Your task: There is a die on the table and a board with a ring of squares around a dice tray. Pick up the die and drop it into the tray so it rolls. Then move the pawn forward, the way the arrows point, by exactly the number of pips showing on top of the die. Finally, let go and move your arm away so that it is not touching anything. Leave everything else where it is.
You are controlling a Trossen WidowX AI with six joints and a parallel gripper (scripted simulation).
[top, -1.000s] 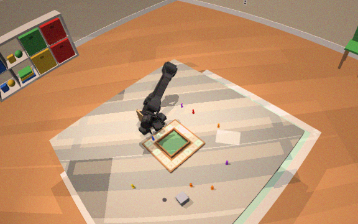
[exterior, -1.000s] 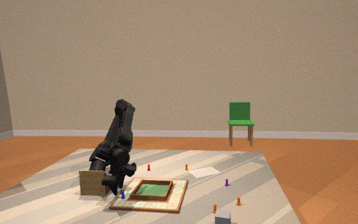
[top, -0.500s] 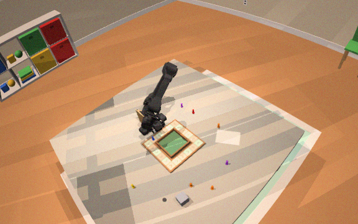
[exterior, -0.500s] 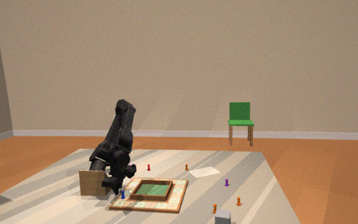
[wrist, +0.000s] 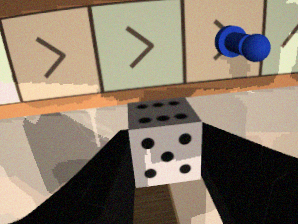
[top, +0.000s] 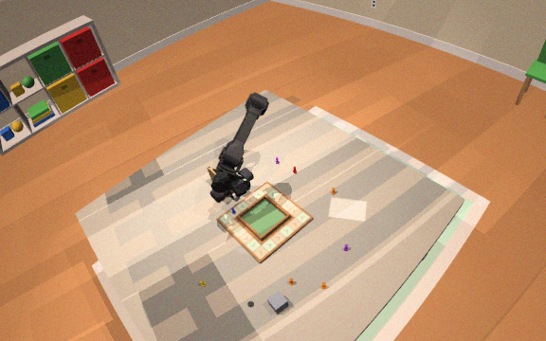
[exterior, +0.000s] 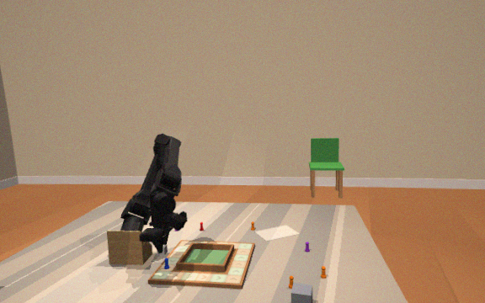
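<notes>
The blue pawn is 4 cm to the right of my gripper tip, 4 cm ahead of it and 2 cm below it. Round my gripper tip: white die right at my gripper tip; red pawn 30 cm to the left, 3 cm below, 1 cm ahead; green dice tray 14 cm ahead, 4 cm to the left, 4 cm below.
</notes>
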